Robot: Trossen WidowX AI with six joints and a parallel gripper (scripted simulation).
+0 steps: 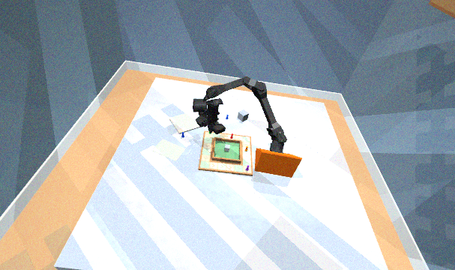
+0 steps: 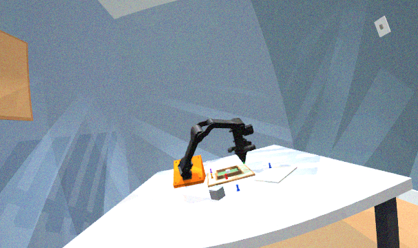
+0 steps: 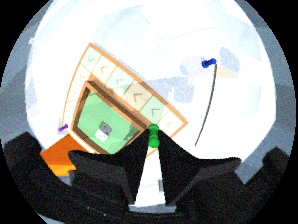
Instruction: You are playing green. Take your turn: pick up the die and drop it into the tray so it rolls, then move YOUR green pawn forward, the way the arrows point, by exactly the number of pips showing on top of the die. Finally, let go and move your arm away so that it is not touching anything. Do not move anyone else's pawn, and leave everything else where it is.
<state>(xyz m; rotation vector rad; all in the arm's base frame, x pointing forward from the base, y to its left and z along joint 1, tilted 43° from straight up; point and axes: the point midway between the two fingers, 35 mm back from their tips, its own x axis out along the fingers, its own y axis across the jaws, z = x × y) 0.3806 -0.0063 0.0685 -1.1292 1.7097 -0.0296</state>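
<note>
Right now the white die is 11 cm behind my gripper tip, 5 cm to the left of it and 5 cm below it. Also, from my gripper tip: red pawn (13 cm behind, 5 cm to the right, 5 cm below); then green-floored tray (11 cm behind, 7 cm below, 6 cm to the left); then green pawn (1 cm above).
</note>
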